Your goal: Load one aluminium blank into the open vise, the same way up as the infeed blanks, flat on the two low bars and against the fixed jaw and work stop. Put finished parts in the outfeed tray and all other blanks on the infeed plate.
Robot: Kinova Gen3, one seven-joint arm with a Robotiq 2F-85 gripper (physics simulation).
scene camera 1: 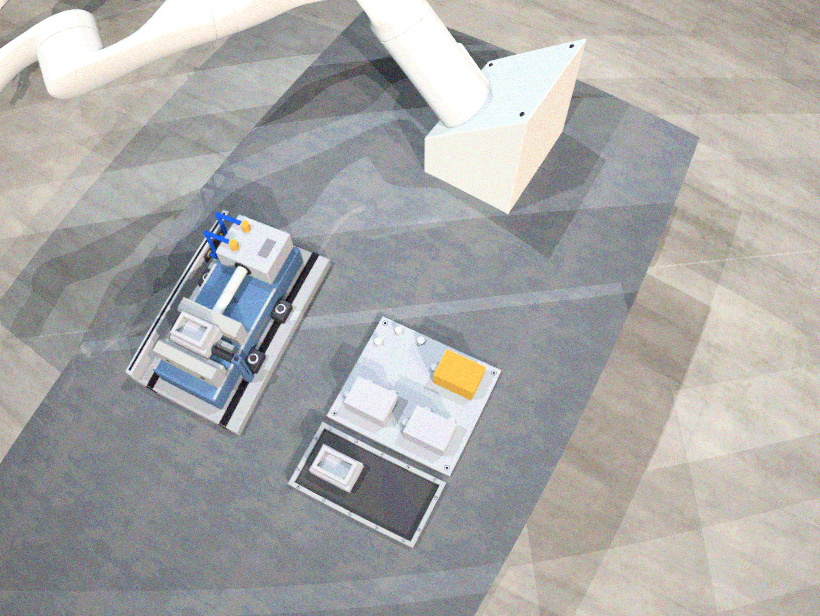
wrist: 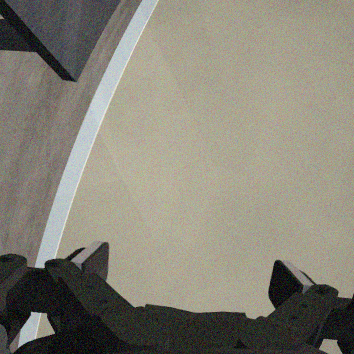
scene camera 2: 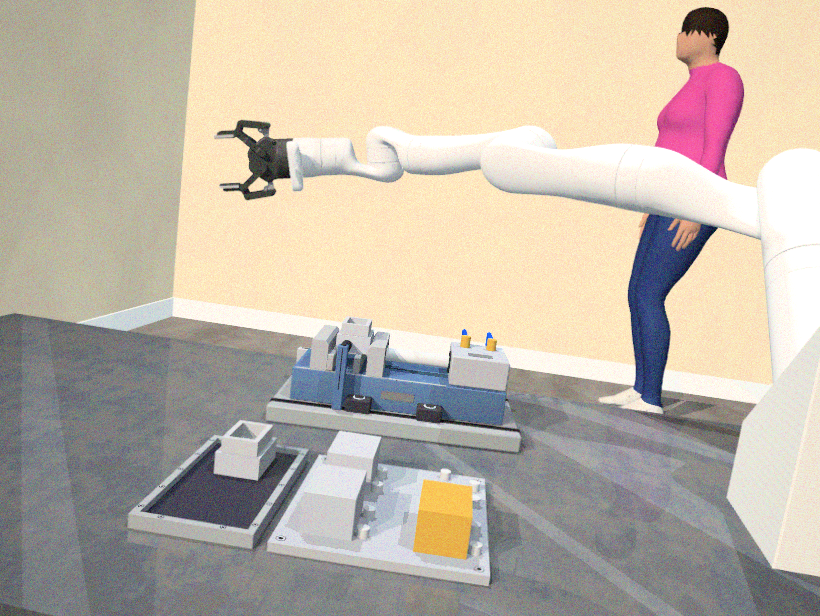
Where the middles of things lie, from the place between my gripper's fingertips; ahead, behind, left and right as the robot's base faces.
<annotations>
My hand is 280 mm past the outfeed tray (scene camera 2: 195, 502), 730 mm to the right of it and 290 mm above it. Round my hand: infeed plate (scene camera 2: 389, 547): 420 mm behind, 740 mm to the left, 290 mm below; brass blank (scene camera 2: 444, 520): 470 mm behind, 780 mm to the left, 270 mm below.
</annotations>
